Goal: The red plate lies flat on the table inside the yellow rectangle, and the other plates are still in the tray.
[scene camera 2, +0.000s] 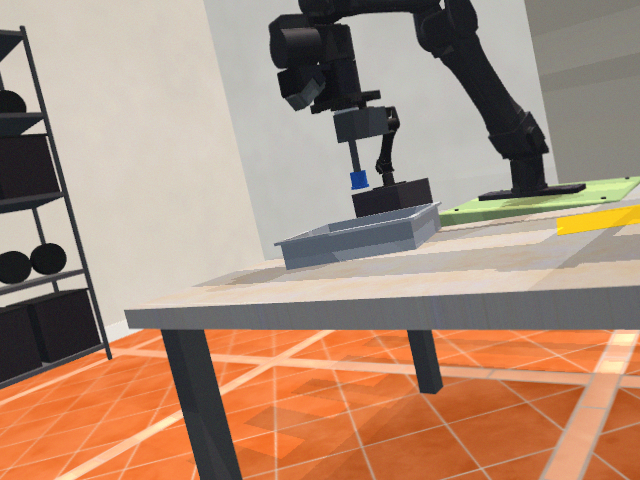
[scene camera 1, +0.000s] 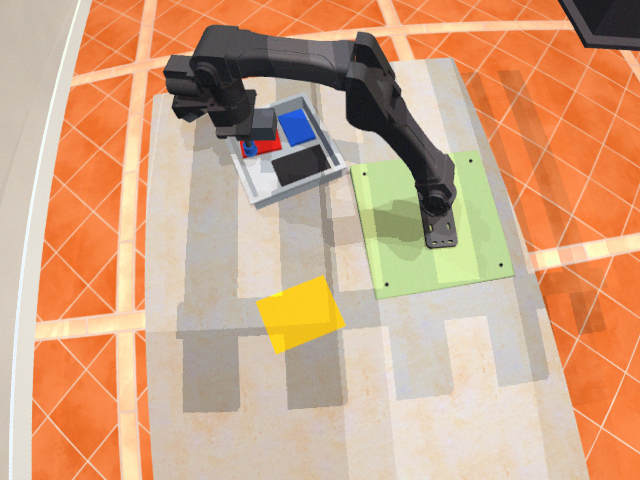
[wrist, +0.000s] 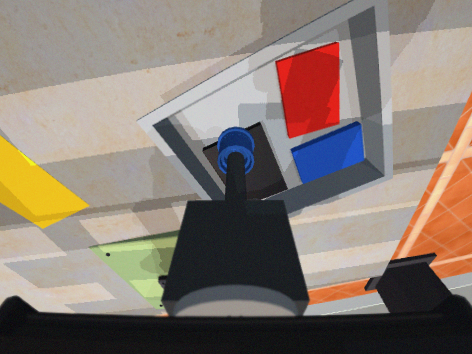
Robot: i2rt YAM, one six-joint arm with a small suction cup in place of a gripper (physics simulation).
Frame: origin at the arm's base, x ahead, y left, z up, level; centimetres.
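Seen in the pictures: hand, its tool point: (scene camera 2: 360, 187) (scene camera 1: 251, 150) (wrist: 235, 144); arm's base, origin of its link: (scene camera 2: 530, 194) (scene camera 1: 434, 205).
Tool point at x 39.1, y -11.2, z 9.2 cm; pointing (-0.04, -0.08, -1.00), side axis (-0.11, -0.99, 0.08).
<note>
Pixels of each thing's middle, then the offset from my tool point to it. "spot": a spot on its surface instead.
- red plate, middle of its body: (wrist: 310, 95) (scene camera 1: 259, 141) dy -9.8, dx -0.4, dz -10.2 cm
- grey tray, middle of its body: (wrist: 280, 143) (scene camera 2: 365, 234) (scene camera 1: 280, 149) dy -5.8, dx -5.6, dz -8.5 cm
- blue plate, middle of its body: (wrist: 328, 154) (scene camera 1: 296, 127) dy -13.3, dx -9.5, dz -10.1 cm
- black plate, middle of its body: (wrist: 248, 170) (scene camera 1: 301, 167) dy -1.5, dx -10.3, dz -10.2 cm
- yellow rectangle, a spot on its surface: (scene camera 2: 599, 221) (scene camera 1: 289, 313) spot: dy +32.7, dx -6.0, dz -10.9 cm
The red plate (scene camera 1: 268, 147) (wrist: 311, 90) lies in the grey tray (scene camera 1: 302, 191) (scene camera 2: 351, 243) (wrist: 383, 100), beside the blue plate (scene camera 1: 296, 128) (wrist: 330, 154) and the black plate (scene camera 1: 300, 165) (wrist: 265, 172). The yellow rectangle (scene camera 1: 299, 315) (scene camera 2: 599, 221) (wrist: 37, 187) is bare on the table. My gripper, a blue suction cup (scene camera 1: 250, 149) (scene camera 2: 359, 179) (wrist: 235, 150), is open and carries no plate. It hangs above the tray; it overlaps the red plate's corner in scene camera 1 and the black plate in the wrist view. The tray wall hides the plates in scene camera 2.
The arm stands on a green board (scene camera 1: 491, 253) (scene camera 2: 496, 208) (wrist: 125, 260) to the right of the tray. A small black arm on a dark block (scene camera 2: 392, 197) shows behind the tray. A shelf rack (scene camera 2: 56, 155) stands at the left in scene camera 2.
</note>
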